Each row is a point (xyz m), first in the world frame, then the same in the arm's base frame.
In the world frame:
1: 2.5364 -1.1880 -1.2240
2: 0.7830 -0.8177 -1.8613
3: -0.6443 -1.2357 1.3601
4: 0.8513 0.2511 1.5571
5: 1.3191 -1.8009 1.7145
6: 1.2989 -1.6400 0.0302
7: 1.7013 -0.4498 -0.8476
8: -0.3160 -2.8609 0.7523
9: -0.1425 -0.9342 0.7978
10: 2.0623 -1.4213 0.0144
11: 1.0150 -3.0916 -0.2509
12: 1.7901 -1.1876 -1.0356
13: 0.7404 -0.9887 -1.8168
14: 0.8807 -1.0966 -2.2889
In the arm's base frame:
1: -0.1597 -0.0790 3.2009
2: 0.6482 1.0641 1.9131
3: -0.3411 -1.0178 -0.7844
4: -2.1124 -0.5110 0.2606
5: -0.9313 -2.1606 0.8421
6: -0.0656 -0.9117 1.5864
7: -0.5670 0.3976 2.2054
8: 1.0340 -1.8209 -0.0212
9: -0.4324 -0.5621 -0.1189
10: -0.5183 -0.9491 2.2380
11: 1.2431 -1.6542 1.6401
12: 0.0307 -0.0103 2.4582
13: 0.7612 0.9269 1.8753
14: 1.0541 1.1328 2.2303

